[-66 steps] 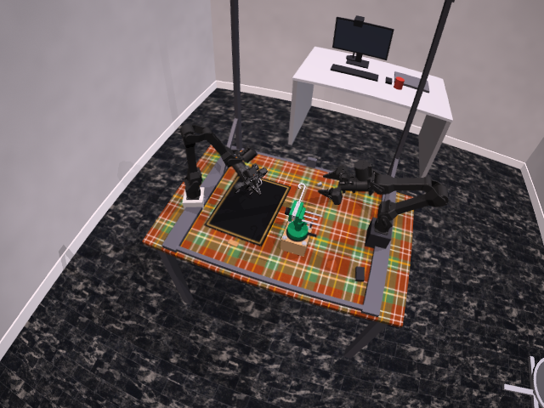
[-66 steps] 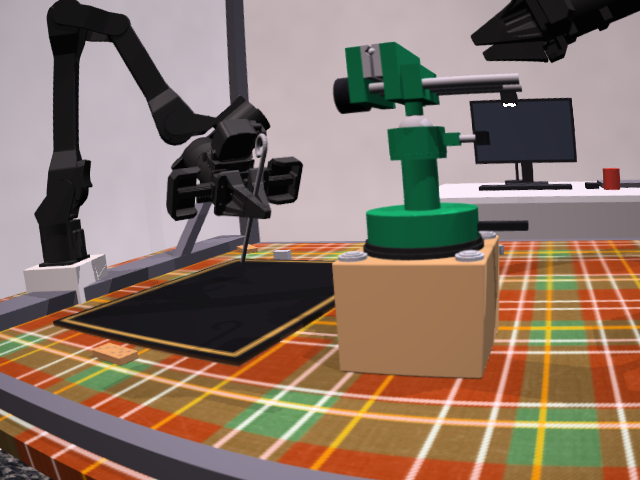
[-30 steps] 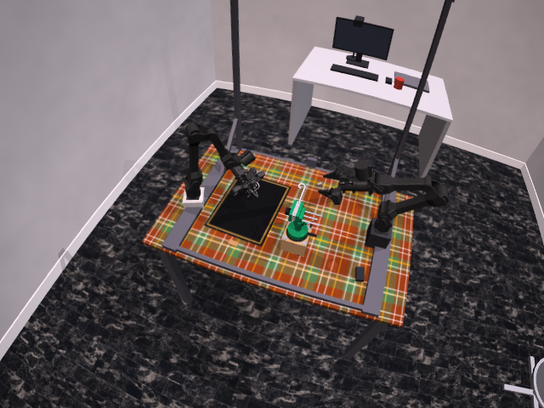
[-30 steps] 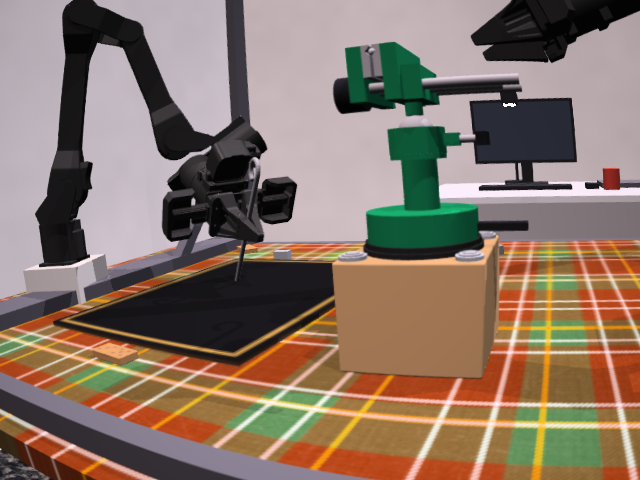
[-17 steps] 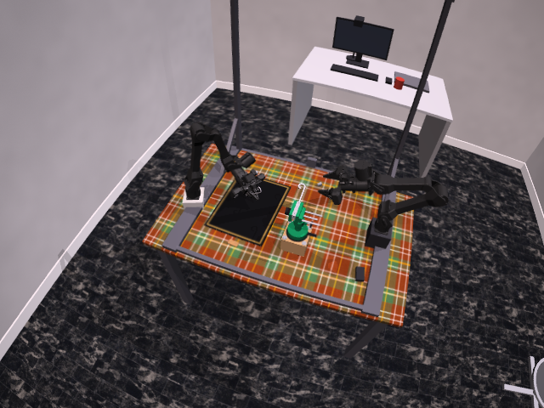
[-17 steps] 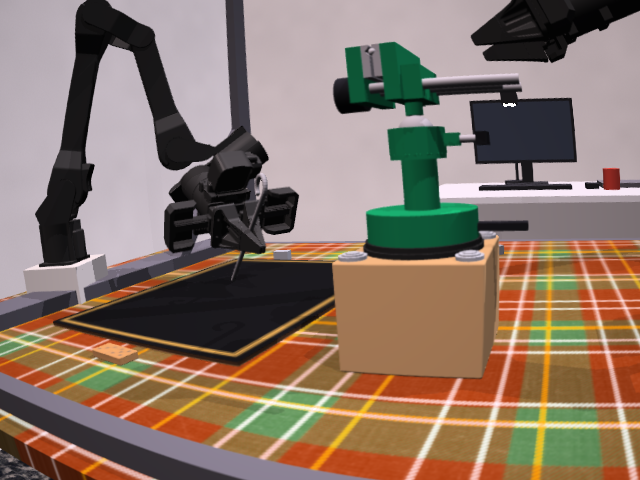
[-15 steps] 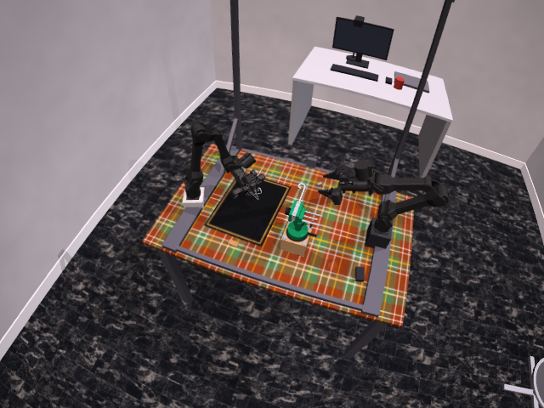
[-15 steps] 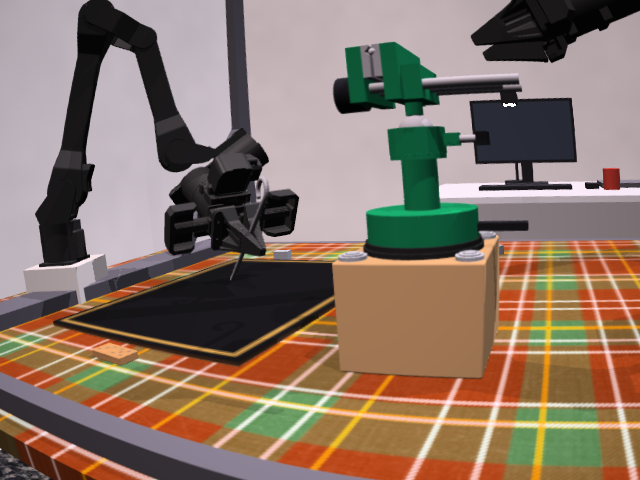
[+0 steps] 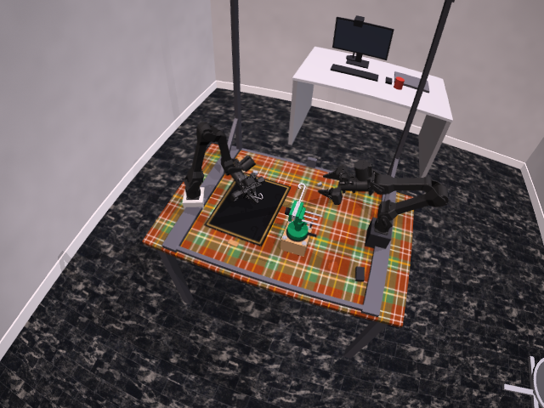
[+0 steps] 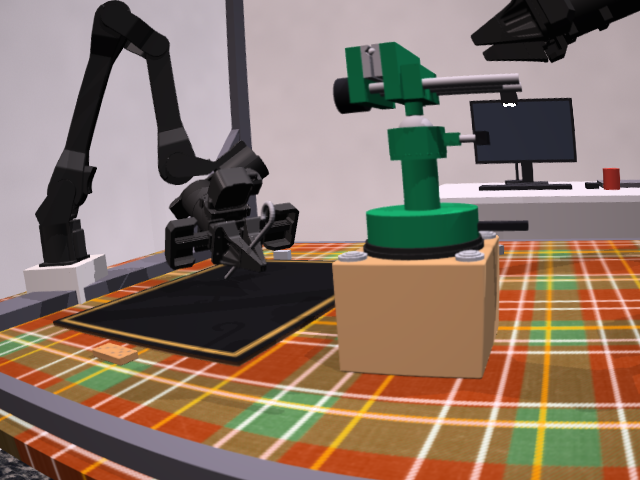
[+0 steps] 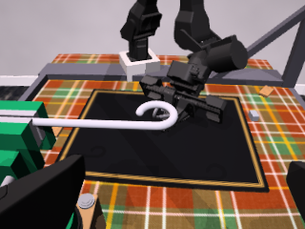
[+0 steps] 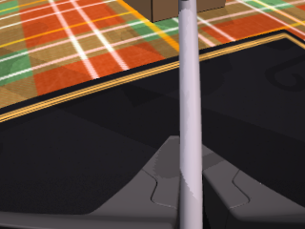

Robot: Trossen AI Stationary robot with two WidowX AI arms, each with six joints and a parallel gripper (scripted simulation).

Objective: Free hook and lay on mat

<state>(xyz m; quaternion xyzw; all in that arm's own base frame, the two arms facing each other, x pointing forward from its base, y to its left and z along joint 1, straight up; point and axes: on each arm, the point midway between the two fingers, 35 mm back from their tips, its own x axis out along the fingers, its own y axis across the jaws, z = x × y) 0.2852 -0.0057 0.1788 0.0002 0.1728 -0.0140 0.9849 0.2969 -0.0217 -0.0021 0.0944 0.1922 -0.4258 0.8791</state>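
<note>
Right now my right hand is 5 cm above the mat, 2 cm to the left of it and 1 cm short of it. The rest, counted from my right hand: black block: 55 cm to the left, 27 cm ahead, 4 cm below; grey bit: 21 cm behind, 5 cm to the right, 4 cm below; tan block: 24 cm to the left, 17 cm ahead, 1 cm below.
</note>
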